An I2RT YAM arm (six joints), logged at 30 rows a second.
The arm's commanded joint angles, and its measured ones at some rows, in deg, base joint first. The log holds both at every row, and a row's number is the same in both.
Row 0, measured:
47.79 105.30 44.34 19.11 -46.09 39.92
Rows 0 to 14, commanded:
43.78 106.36 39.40 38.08 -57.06 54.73
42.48 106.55 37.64 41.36 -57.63 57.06
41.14 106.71 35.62 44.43 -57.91 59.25
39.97 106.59 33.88 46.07 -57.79 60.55
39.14 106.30 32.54 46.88 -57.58 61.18
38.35 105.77 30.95 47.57 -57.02 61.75
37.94 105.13 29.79 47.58 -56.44 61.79
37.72 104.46 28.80 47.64 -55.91 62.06
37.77 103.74 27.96 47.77 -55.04 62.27
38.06 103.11 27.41 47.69 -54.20 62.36
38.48 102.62 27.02 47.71 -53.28 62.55
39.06 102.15 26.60 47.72 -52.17 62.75
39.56 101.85 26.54 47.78 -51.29 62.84
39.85 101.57 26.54 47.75 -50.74 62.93
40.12 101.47 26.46 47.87 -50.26 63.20
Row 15, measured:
39.44 102.02 26.76 46.44 -52.56 61.21
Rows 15 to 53, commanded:
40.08 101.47 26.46 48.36 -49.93 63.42
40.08 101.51 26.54 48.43 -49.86 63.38
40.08 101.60 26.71 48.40 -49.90 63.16
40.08 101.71 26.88 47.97 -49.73 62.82
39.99 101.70 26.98 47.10 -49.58 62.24
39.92 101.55 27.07 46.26 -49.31 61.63
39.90 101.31 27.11 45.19 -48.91 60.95
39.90 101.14 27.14 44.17 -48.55 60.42
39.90 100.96 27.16 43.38 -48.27 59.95
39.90 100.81 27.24 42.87 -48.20 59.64
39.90 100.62 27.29 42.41 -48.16 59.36
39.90 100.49 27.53 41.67 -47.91 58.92
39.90 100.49 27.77 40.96 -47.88 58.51
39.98 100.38 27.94 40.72 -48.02 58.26
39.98 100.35 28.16 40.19 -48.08 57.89
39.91 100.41 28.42 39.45 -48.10 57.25
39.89 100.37 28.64 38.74 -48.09 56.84
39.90 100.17 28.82 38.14 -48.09 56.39
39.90 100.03 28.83 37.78 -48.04 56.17
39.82 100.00 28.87 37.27 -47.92 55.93
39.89 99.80 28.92 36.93 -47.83 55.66
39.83 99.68 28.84 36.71 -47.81 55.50
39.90 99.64 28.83 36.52 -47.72 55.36
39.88 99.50 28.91 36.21 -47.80 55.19
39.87 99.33 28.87 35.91 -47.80 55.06
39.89 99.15 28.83 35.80 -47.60 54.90
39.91 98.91 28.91 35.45 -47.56 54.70
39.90 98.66 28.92 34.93 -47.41 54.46
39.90 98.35 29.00 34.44 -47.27 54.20
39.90 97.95 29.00 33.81 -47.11 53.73
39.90 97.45 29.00 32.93 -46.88 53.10
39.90 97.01 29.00 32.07 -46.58 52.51
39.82 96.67 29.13 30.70 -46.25 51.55
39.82 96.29 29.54 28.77 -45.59 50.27
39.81 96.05 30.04 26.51 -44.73 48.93
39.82 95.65 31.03 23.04 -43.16 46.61
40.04 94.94 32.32 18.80 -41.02 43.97
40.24 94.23 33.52 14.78 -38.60 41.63
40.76 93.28 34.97 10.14 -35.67 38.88
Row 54, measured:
40.05 94.89 32.73 24.51 -43.11 47.46
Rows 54 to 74, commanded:
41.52 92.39 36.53 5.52 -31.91 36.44
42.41 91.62 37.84 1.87 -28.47 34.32
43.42 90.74 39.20 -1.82 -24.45 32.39
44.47 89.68 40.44 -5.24 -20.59 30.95
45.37 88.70 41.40 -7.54 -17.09 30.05
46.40 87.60 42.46 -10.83 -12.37 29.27
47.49 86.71 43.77 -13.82 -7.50 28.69
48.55 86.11 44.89 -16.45 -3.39 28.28
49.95 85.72 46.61 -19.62 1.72 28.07
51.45 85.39 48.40 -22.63 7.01 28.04
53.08 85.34 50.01 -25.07 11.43 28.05
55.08 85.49 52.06 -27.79 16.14 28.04
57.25 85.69 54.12 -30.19 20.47 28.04
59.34 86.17 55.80 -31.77 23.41 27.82
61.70 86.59 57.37 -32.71 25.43 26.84
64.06 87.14 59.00 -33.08 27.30 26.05
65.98 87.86 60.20 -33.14 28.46 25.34
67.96 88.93 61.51 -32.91 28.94 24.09
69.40 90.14 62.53 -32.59 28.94 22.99
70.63 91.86 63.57 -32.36 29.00 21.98
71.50 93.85 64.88 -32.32 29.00 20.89
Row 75, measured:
69.56 90.78 62.74 -29.10 22.74 25.12
